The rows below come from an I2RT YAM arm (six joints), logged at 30 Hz.
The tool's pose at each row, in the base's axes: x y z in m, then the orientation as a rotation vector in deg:
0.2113, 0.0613, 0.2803, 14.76, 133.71, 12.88
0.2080, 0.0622, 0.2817, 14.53, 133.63, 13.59
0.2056, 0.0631, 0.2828, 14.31, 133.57, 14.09
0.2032, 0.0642, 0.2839, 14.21, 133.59, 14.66
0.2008, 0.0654, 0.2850, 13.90, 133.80, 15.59
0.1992, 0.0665, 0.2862, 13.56, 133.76, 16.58
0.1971, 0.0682, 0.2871, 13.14, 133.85, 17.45
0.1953, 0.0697, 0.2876, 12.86, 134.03, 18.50
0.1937, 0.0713, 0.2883, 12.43, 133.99, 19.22
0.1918, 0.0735, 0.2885, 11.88, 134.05, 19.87
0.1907, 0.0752, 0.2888, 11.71, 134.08, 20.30
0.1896, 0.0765, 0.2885, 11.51, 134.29, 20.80
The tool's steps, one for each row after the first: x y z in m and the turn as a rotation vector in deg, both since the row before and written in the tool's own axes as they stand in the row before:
0.0015, 0.0008, -0.0033, -0.59, 0.02, 0.05
0.0011, 0.0009, -0.0024, -0.43, 0.02, -0.01
0.0012, 0.0011, -0.0024, -0.43, 0.11, 0.10
0.0012, 0.0012, -0.0023, -0.72, 0.35, 0.06
0.0006, 0.0012, -0.0018, -0.81, 0.12, 0.06
0.0013, 0.0017, -0.0019, -0.73, 0.24, -0.04
0.0013, 0.0014, -0.0014, -0.80, 0.35, 0.12
0.0011, 0.0016, -0.0014, -0.64, 0.09, -0.09
0.0018, 0.0020, -0.0011, -0.61, 0.19, -0.20
0.0010, 0.0017, -0.0007, -0.35, 0.11, 0.01
0.0013, 0.0011, -0.0003, -0.38, 0.30, 0.02

